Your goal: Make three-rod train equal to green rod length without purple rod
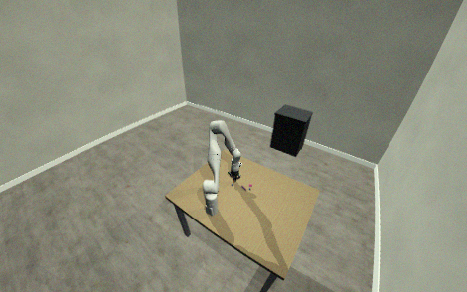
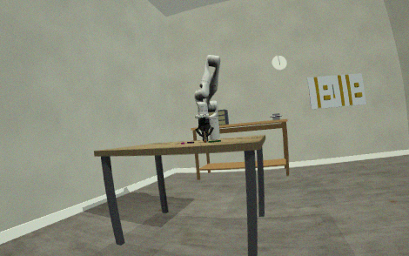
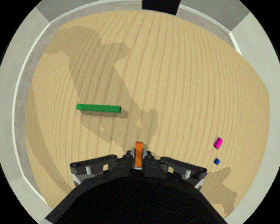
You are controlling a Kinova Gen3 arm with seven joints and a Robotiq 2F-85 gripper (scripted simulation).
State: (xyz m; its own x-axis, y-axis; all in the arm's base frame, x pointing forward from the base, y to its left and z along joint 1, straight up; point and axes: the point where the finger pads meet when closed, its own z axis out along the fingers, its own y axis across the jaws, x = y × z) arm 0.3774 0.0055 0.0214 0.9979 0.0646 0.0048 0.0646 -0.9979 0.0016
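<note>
Right now the orange rod is 10 mm below my hand. Also, from my hand: green rod (80 mm to the left, 70 mm ahead, 10 mm below); grey rod (40 mm behind, 10 mm below); purple rod (120 mm to the right, 40 mm behind, 10 mm below).
</note>
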